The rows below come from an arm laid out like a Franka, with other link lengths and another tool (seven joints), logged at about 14 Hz.
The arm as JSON. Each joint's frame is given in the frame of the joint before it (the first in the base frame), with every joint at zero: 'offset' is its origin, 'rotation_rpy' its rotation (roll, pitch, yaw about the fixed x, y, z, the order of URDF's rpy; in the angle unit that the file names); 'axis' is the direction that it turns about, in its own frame. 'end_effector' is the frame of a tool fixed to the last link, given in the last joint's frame.
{
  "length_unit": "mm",
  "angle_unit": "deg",
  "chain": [
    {
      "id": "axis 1",
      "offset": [
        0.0,
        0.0,
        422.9
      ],
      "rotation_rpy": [
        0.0,
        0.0,
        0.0
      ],
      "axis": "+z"
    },
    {
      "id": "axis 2",
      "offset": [
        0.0,
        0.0,
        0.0
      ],
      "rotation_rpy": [
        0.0,
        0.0,
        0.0
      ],
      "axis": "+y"
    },
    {
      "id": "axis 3",
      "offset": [
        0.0,
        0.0,
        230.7
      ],
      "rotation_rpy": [
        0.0,
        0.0,
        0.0
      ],
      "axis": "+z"
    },
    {
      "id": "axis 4",
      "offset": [
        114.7,
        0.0,
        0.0
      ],
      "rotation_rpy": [
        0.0,
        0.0,
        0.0
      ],
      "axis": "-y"
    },
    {
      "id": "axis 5",
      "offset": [
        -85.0,
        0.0,
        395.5
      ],
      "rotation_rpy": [
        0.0,
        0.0,
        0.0
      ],
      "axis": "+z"
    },
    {
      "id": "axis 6",
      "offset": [
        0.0,
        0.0,
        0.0
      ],
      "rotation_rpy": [
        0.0,
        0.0,
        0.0
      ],
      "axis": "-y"
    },
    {
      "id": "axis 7",
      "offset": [
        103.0,
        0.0,
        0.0
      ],
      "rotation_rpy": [
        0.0,
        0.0,
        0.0
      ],
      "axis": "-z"
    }
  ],
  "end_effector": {
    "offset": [
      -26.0,
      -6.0,
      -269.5
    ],
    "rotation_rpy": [
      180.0,
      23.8,
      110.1
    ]
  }
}
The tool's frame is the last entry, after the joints.
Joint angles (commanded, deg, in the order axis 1, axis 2, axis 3, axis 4, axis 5, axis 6, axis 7), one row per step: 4.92, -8.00, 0.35, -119.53, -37.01, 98.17, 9.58; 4.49, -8.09, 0.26, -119.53, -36.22, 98.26, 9.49; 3.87, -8.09, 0.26, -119.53, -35.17, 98.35, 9.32; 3.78, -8.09, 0.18, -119.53, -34.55, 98.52, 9.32; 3.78, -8.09, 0.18, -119.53, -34.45, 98.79, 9.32; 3.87, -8.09, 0.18, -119.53, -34.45, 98.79, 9.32; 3.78, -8.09, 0.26, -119.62, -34.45, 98.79, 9.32; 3.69, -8.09, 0.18, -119.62, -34.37, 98.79, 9.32; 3.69, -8.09, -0.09, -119.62, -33.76, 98.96, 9.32; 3.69, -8.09, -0.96, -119.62, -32.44, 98.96, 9.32; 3.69, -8.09, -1.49, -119.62, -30.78, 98.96, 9.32; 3.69, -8.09, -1.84, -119.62, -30.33, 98.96, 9.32
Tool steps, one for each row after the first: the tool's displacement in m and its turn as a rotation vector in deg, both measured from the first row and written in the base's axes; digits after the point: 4 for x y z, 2 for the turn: -0.0015, -0.0019, -0.0012, 0.79, -0.04, -0.69; -0.0035, -0.0037, -0.0037, 1.81, 0.06, -1.51; -0.0038, -0.0028, -0.0053, 2.44, -0.03, -1.81; -0.0027, -0.0021, -0.0055, 2.61, -0.23, -1.70; -0.0025, -0.0012, -0.0055, 2.61, -0.23, -1.61; -0.0030, -0.0014, -0.0062, 2.59, -0.14, -1.62; -0.0034, -0.0026, -0.0064, 2.67, -0.14, -1.82; -0.0039, -0.0026, -0.0079, 3.32, -0.24, -2.22; -0.0070, -0.0054, -0.0112, 4.67, -0.18, -3.57; -0.0097, -0.0039, -0.0150, 6.28, -0.10, -4.71; -0.0109, -0.0052, -0.0161, 6.75, -0.09, -5.23
